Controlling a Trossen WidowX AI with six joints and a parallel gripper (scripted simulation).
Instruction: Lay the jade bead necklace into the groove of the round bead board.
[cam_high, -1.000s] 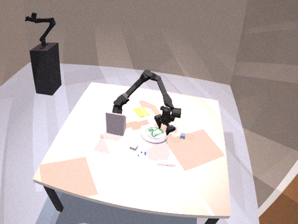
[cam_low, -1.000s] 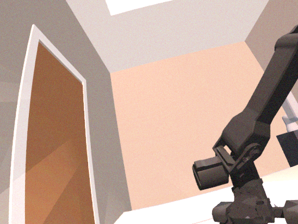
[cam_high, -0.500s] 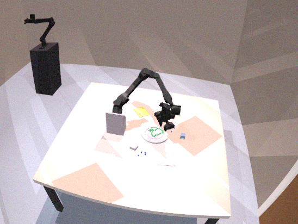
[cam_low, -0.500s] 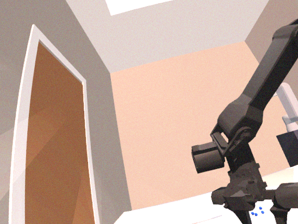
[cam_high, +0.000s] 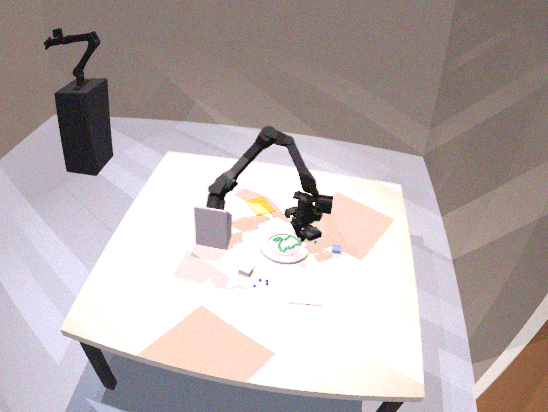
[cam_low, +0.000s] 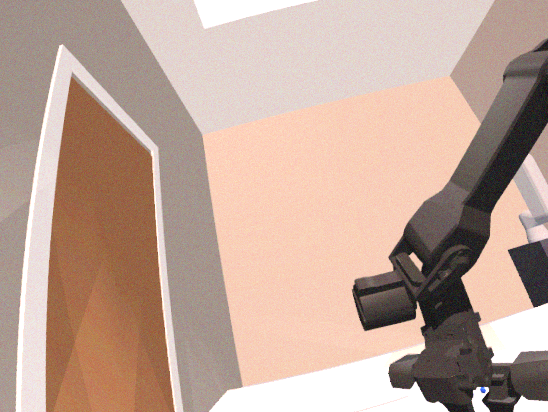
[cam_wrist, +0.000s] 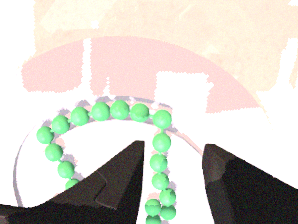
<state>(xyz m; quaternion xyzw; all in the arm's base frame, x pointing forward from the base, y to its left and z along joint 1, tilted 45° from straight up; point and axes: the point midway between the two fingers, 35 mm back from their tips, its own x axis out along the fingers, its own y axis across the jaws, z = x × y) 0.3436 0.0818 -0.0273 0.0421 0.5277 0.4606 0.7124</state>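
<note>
Right now my gripper tip is 60 mm past the round white bead board, 20 mm to the left of it and 30 mm above it. The rest, counted from my gripper tip: yellow sheet (200 mm behind, 230 mm to the left, 40 mm below); blue block (150 mm ahead, 10 mm to the left, 30 mm below); cream block (60 mm ahead, 230 mm to the left, 20 mm below).
</note>
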